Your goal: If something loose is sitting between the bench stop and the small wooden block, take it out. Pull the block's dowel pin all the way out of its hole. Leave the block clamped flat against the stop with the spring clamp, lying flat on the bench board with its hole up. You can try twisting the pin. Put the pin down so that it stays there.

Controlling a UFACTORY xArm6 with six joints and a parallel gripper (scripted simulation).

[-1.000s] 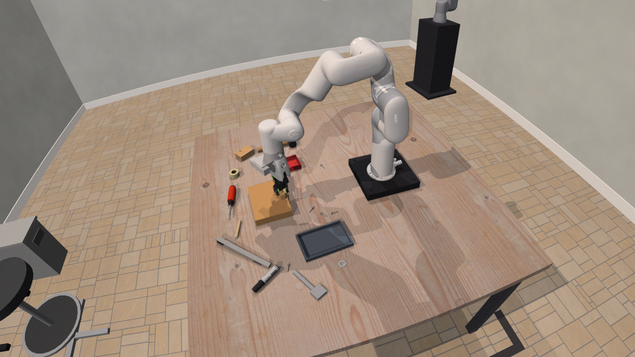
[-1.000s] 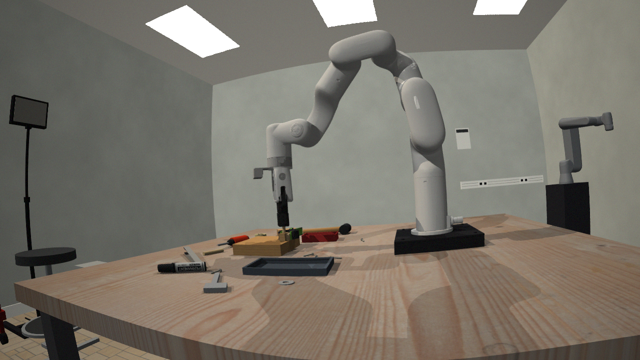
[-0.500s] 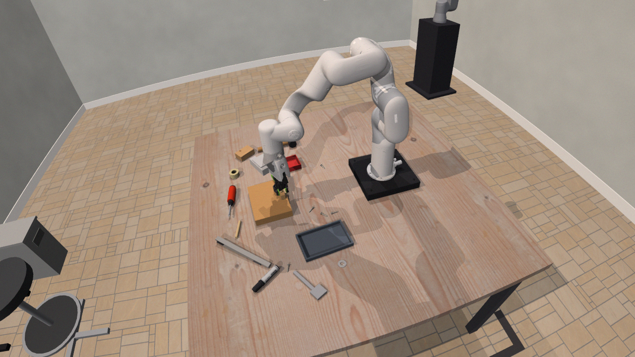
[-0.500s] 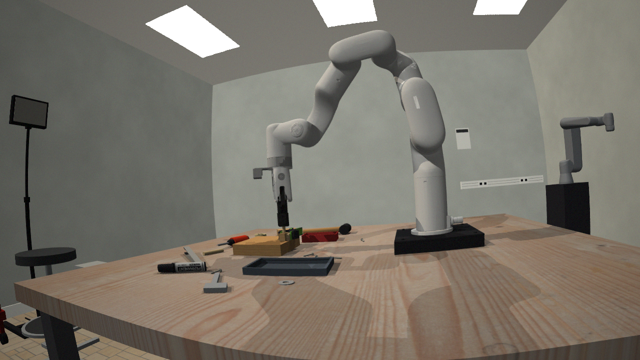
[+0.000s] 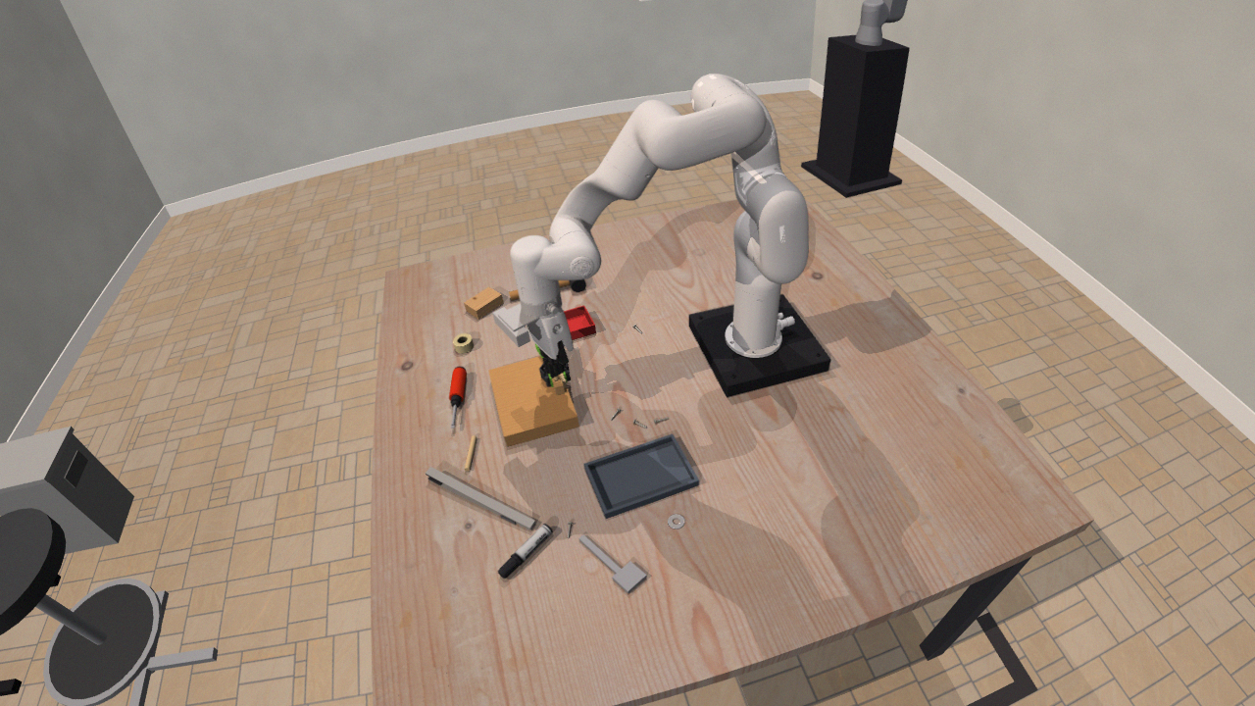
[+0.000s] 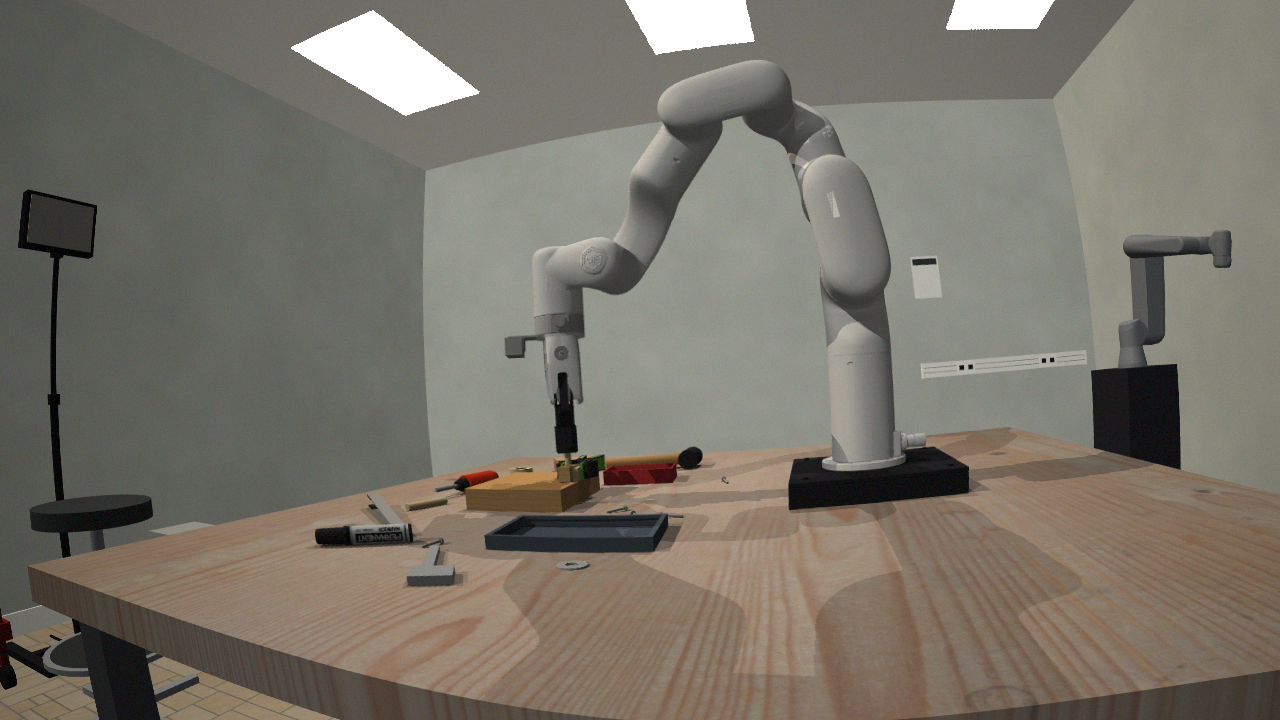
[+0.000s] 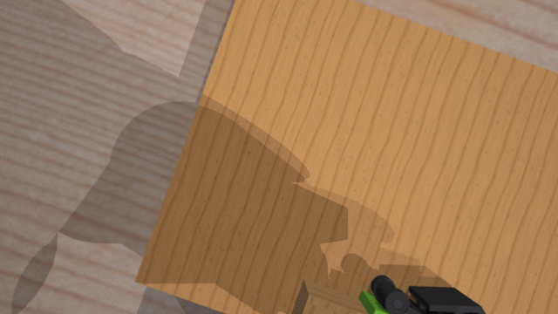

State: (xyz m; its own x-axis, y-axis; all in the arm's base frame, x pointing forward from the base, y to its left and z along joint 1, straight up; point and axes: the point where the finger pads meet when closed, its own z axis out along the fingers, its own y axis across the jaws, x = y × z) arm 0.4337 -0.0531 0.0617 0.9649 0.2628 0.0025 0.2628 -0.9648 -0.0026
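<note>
My gripper is now 20 mm above the dowel pin. The rest, counted from my hand: small wooden block (50 mm below); then red tray (200 mm to the right, 90 mm below, 80 mm behind); then orange bench board (70 mm below, 50 mm ahead, 10 mm to the right).
</note>
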